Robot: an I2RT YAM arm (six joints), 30 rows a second.
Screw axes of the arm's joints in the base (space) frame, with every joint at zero. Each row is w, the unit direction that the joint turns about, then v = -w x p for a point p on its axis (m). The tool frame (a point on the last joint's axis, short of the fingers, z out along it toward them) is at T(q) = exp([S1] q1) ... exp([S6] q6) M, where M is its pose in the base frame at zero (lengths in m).
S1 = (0, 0, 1, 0, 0, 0)
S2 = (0, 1, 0, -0.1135, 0, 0.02)
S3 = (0, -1, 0, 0.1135, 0, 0.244)
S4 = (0, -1, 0, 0.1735, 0, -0.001)
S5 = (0, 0, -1, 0, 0.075, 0)
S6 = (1, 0, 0, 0, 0.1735, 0)
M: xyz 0.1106 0 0.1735 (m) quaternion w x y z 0.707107 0 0.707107 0
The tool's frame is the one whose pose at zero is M.
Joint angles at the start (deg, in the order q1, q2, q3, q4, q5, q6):
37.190 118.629 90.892 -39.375 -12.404 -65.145
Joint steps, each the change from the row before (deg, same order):
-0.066 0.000 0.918 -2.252 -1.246 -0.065
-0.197 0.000 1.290 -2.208 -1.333 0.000
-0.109 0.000 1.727 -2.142 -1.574 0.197
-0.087 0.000 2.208 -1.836 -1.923 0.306
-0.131 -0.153 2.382 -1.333 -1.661 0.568
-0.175 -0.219 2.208 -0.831 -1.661 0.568
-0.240 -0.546 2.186 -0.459 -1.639 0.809
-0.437 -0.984 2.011 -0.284 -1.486 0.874
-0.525 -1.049 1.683 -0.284 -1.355 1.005
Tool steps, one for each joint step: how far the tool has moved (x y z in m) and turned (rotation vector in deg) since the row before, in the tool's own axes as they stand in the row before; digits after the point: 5 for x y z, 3 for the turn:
-0.00085 0.00053 -0.00332 -1.680 -0.568 0.295
-0.00107 -0.00112 -0.00494 -1.295 -0.792 0.405
-0.00303 -0.00214 -0.00648 -0.984 -1.237 0.408
-0.00500 -0.00368 -0.00834 -0.461 -1.875 0.272
-0.00603 -0.00479 -0.01027 0.363 -1.963 0.286
-0.00609 -0.00487 -0.01025 0.688 -2.113 0.148
-0.00714 -0.00513 -0.01271 1.252 -2.358 0.136
-0.00720 -0.00507 -0.01576 1.734 -2.363 0.118
-0.00626 -0.00431 -0.01526 1.587 -2.113 0.359

